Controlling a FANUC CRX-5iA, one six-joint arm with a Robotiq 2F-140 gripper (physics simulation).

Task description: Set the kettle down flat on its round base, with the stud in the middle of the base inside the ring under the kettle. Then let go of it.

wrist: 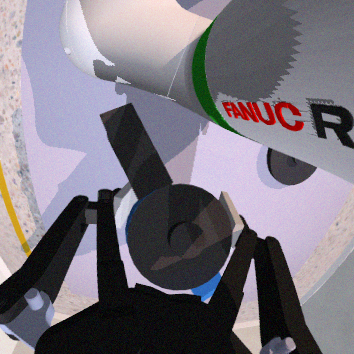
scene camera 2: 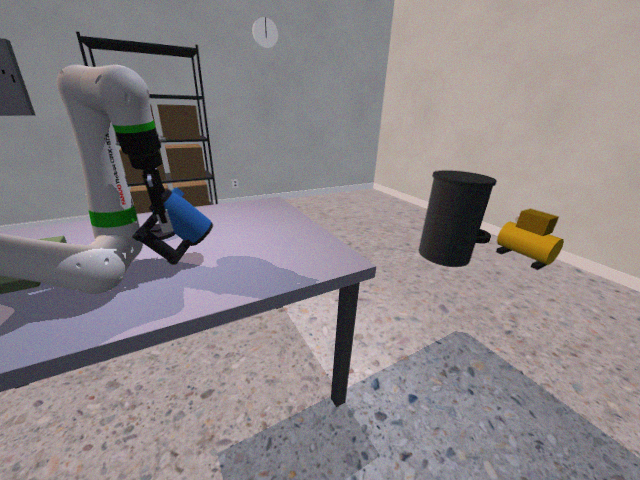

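The blue kettle (scene camera 2: 190, 221) (wrist: 150, 245) is held in the air above the table, tilted in the scene view. The wrist view shows its dark round top with a knob, its dark handle pointing up and left, and a bit of blue spout at lower right. My gripper (scene camera 2: 176, 222) (wrist: 179, 192) is shut on the kettle, one finger on each side of its body. The round dark base (wrist: 279, 171) lies on the table, apart from the kettle, at the right of the wrist view. Its small middle stud (wrist: 294, 161) shows; the arm covers the base's upper part. The ring under the kettle is hidden.
The arm's white link (scene camera 2: 93, 268) (wrist: 145, 45) reaches low over the table (scene camera 2: 279, 227) (wrist: 225, 175). A green object (scene camera 2: 18, 285) lies partly behind it at the left. A shelf rack (scene camera 2: 136, 46), a black bin (scene camera 2: 454, 217) and a yellow machine (scene camera 2: 529, 242) stand beyond the table.
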